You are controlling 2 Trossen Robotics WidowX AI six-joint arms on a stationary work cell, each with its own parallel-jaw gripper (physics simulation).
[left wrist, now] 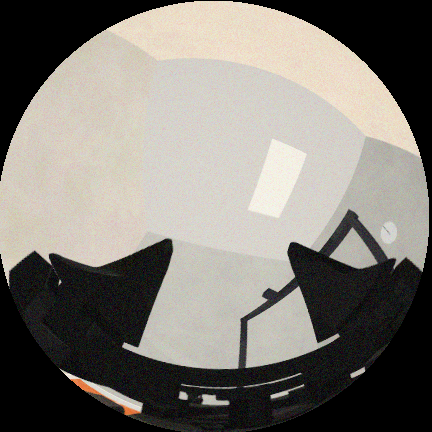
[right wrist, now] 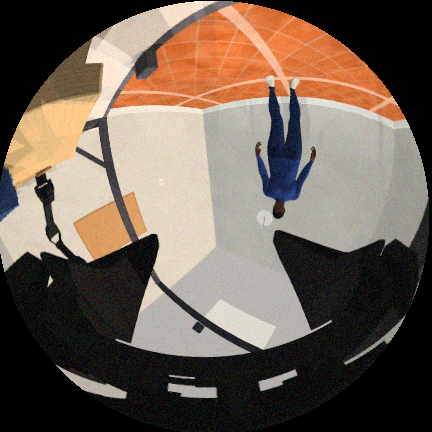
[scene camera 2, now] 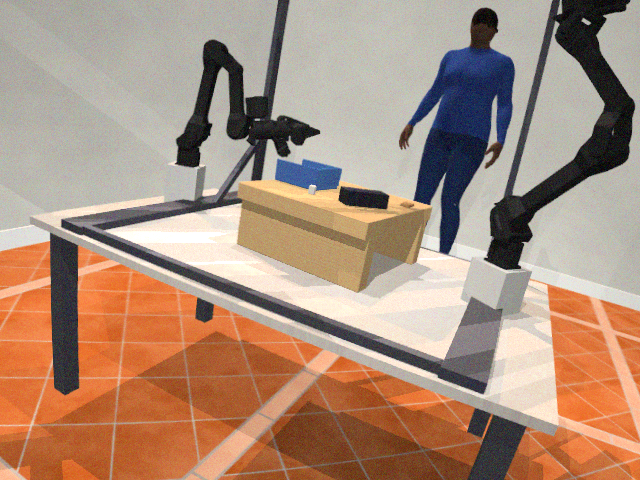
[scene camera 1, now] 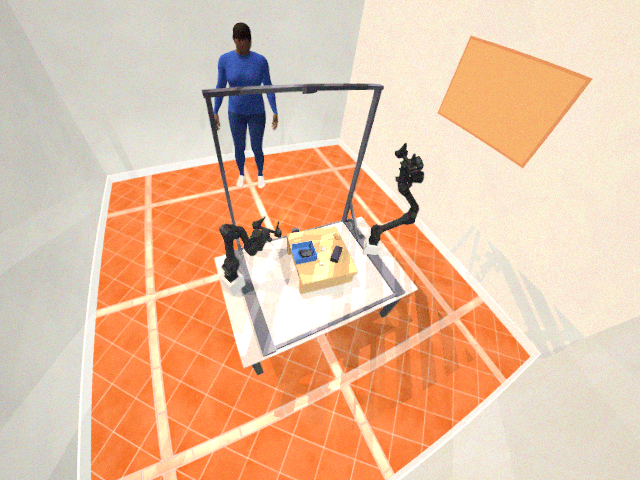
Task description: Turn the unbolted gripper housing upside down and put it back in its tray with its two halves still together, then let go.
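Pixels of known places: left gripper, fingertip midpoint: [left wrist: 232, 247] [scene camera 1: 410, 148]; right gripper, fingertip midpoint: [right wrist: 217, 238] [scene camera 2: 314, 129] [scene camera 1: 272, 218]; left arm's base, origin of the base link: [scene camera 2: 502, 264] [scene camera 1: 373, 241]; right arm's base, origin of the base link: [scene camera 2: 187, 164] [scene camera 1: 231, 276].
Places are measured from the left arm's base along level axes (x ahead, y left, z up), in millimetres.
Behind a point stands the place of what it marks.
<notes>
The dark gripper housing [scene camera 1: 306, 253] @[x 453, y 278, z 91 mm] lies inside the blue tray [scene camera 1: 295, 248] @[x 529, y 239, z 70 mm] [scene camera 2: 305, 176] @[x 415, y 309, z 87 mm] [right wrist: 7, 195] on the wooden box; which way up it lies and whether its halves meet is too small to tell. In scene camera 2 the tray walls hide it. My right gripper [scene camera 1: 270, 226] @[x 705, y 135, z 193 mm] [scene camera 2: 301, 143] [right wrist: 217, 238] @[x 705, y 135, z 193 mm] is open and empty, above the table and beside the tray, apart from it. My left gripper [scene camera 1: 406, 153] @[x 27, y 29, z 754 mm] [left wrist: 232, 247] @[x 27, y 29, z 754 mm] is open and empty, raised high at the right, far from the tray.
The wooden box [scene camera 1: 325, 282] @[x 304, y 386, z -30 mm] [scene camera 2: 299, 240] @[x 278, y 376, z -39 mm] stands on the white table [scene camera 1: 305, 315] @[x 391, y 593, z -106 mm] [scene camera 2: 170, 235] @[x 512, y 614, z -107 mm]. A black block [scene camera 1: 336, 253] @[x 268, y 237, z 91 mm] [scene camera 2: 363, 197] @[x 244, y 246, z 79 mm], a small white piece [scene camera 2: 312, 189] @[x 346, y 324, z 68 mm] and a small tan piece [scene camera 2: 406, 204] @[x 263, y 88, z 64 mm] lie on the box. A dark frame [scene camera 1: 364, 134] @[x 231, y -264, z 648 mm] rises over the table. A person [scene camera 1: 242, 82] [scene camera 2: 467, 98] stands behind it.
</notes>
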